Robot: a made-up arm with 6 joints.
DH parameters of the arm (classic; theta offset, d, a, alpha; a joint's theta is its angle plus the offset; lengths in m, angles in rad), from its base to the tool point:
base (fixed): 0.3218 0 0.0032 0
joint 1: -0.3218 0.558 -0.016 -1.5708
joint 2: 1.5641 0 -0.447 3.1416
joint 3: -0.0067 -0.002 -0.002 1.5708
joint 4: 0 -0.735 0.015 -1.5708
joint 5: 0 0.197 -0.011 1.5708
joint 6: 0 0.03 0.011 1.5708
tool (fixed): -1.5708 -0.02 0 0
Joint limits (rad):
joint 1: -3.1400..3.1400
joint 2: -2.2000..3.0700
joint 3: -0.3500..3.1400
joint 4: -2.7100..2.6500
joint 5: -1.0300..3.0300
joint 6: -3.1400..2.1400
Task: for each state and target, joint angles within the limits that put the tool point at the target. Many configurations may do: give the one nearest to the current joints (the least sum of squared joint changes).
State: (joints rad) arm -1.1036 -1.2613 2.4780 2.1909 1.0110 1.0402
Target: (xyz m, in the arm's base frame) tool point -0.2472 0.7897 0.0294
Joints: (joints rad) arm -1.1378 -1.3442 2.5639 2.1856 1.0113 1.0399
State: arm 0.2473 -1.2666 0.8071 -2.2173 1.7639 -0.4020
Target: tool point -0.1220 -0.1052 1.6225
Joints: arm 0.8193 -0.8106 0.8042 -1.4530 1.8465 -0.4167
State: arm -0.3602 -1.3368 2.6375 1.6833 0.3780 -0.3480
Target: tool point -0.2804 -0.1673 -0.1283
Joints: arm 0.3433 -1.4764 3.1400 1.4073 0.3583 -0.3206
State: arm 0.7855 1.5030 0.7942 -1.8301 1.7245 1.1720
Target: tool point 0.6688 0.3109 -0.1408
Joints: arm 0.3317 1.6189 0.7431 -1.6934 1.7150 1.1682
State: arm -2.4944 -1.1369 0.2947 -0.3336 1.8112 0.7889
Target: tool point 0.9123 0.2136 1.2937
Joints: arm -3.1318 -1.1667 1.2335 -0.1997 2.0495 0.6381
